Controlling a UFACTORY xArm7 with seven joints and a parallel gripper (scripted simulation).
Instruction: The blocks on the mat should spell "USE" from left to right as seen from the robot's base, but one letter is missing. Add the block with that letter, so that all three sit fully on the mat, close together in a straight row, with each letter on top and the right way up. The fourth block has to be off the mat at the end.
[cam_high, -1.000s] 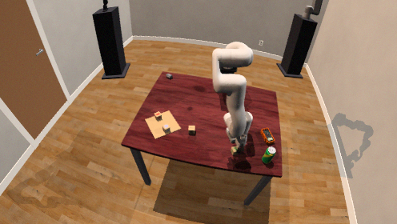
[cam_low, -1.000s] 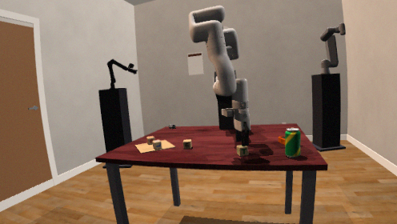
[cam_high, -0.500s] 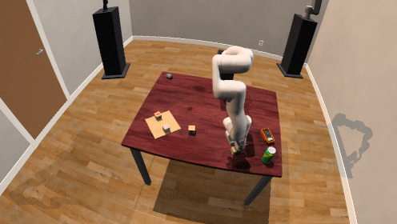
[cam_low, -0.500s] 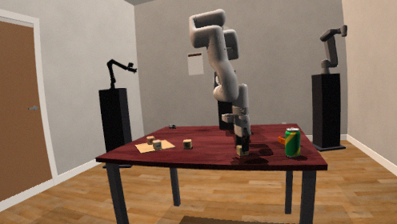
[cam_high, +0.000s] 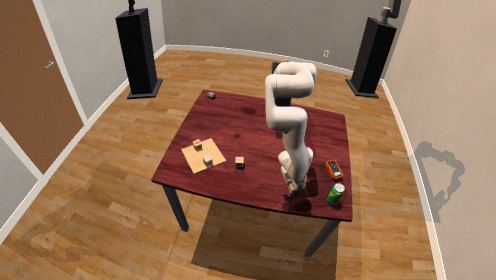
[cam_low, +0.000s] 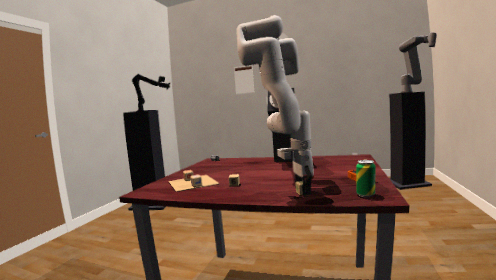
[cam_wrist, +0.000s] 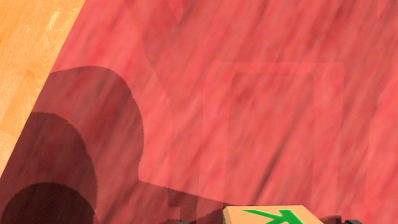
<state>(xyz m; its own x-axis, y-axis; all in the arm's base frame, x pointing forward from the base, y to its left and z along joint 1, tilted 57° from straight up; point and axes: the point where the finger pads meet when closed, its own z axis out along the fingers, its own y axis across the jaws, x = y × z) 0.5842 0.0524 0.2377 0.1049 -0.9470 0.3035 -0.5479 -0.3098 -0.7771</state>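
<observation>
Now: the tan mat 25 cm behind my hand, 48 cm to the right of it and 2 cm below it. The rest, counted from my hand: letter block 19 cm behind, 27 cm to the right; green soda can 8 cm ahead, 21 cm to the left, 4 cm above; small grey object 83 cm behind, 47 cm to the right.
</observation>
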